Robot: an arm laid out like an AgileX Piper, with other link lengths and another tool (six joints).
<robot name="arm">
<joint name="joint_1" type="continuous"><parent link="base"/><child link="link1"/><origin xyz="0 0 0.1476"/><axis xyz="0 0 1"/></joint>
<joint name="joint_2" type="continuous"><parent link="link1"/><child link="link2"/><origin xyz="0 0 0"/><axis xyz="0 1 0"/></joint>
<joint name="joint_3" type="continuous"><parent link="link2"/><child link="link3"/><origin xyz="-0.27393 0 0.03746"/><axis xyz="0 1 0"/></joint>
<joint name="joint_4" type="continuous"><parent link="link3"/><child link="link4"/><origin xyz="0.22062 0 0.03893"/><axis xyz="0.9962 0 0.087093"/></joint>
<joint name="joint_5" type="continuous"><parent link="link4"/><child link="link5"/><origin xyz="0 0 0"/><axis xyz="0 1 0"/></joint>
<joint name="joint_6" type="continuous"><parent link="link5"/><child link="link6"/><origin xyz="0.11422 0 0.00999"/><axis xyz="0.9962 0 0.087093"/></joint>
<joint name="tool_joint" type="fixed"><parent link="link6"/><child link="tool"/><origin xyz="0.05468 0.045 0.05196" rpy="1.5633 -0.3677 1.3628"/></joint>
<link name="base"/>
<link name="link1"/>
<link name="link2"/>
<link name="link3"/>
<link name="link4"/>
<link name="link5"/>
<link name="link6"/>
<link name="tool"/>
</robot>
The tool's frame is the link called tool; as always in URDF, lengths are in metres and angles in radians. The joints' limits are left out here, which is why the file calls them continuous.
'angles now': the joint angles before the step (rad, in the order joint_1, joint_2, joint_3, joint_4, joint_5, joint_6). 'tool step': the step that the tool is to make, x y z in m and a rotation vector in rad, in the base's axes. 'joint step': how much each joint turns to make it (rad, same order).
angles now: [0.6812, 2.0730, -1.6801, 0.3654, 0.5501, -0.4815]
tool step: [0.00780, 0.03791, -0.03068, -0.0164, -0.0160, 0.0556]
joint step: [0.0457, 0.1671, -0.1740, -0.0237, 0.0059, -0.0012]
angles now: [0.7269, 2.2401, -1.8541, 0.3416, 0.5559, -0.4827]
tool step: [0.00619, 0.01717, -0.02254, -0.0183, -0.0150, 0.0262]
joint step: [0.0169, 0.1007, -0.1034, -0.0243, 0.0042, -0.0011]
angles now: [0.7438, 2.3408, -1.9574, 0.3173, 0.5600, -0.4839]
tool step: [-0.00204, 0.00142, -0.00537, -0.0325, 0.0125, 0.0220]
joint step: [0.0023, 0.0204, -0.0411, -0.0230, 0.0539, 0.0031]
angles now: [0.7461, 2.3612, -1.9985, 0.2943, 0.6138, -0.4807]
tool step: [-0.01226, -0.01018, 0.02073, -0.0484, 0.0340, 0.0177]
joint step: [-0.0002, -0.0623, -0.0088, -0.0423, 0.1280, 0.0332]
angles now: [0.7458, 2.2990, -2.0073, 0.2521, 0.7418, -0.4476]
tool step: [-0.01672, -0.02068, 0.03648, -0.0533, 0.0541, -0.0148]
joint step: [-0.0043, -0.1071, -0.0019, -0.0488, 0.1778, 0.0706]
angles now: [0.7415, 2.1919, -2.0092, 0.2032, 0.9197, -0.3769]
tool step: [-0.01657, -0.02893, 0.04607, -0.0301, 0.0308, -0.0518]
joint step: [-0.0104, -0.1369, 0.0155, -0.0457, 0.1543, 0.0836]
